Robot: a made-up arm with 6 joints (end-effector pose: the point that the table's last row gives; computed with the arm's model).
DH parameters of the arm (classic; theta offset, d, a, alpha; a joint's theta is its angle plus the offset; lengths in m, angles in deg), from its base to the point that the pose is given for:
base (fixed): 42.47 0 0.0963 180
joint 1: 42.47 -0.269 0.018 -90
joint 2: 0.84 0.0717 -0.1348 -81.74
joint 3: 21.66 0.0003 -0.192 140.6
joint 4: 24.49 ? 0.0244 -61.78
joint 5: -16.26 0.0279 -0.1 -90
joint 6: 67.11 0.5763 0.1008 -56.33
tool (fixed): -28.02 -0.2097 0 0
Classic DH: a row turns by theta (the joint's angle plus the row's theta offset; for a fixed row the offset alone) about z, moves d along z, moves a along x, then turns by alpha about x.
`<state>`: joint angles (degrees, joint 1 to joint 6).
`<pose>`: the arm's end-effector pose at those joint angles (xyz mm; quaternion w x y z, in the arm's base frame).
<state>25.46 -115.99 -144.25 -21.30 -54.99 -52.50</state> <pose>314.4 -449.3 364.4 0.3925 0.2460 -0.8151 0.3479</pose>
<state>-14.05 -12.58 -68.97 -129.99 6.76 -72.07</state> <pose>482.3 276.7 553.2 0.7907 -0.3005 0.2237 0.4842</pose>
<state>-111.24 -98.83 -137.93 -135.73 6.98 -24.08</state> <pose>353.6 418.7 -183.6 0.3569 -0.5946 0.5335 0.4841</pose>
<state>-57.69 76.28 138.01 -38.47 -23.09 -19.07</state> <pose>45.1 -516.4 -65.8 0.6520 0.4911 0.4878 -0.3095</pose>
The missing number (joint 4, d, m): -0.2893
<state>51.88 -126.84 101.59 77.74 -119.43 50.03</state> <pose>242.2 -88.2 20.2 0.0028 -0.9912 0.0538 0.1212</pose>
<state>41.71 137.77 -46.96 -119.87 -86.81 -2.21</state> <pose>588.4 214.9 195.3 0.7253 -0.6450 0.2382 0.0344</pose>
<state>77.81 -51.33 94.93 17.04 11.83 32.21</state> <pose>-344.6 -309.5 936.8 0.7076 -0.0128 -0.6753 0.2075</pose>
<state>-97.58 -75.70 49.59 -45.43 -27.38 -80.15</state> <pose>-108.1 560.3 605.8 0.1392 0.2950 0.0589 -0.9435</pose>
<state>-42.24 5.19 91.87 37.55 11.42 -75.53</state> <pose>451.2 -566.7 767.6 0.8101 0.0829 -0.4585 0.3559</pose>
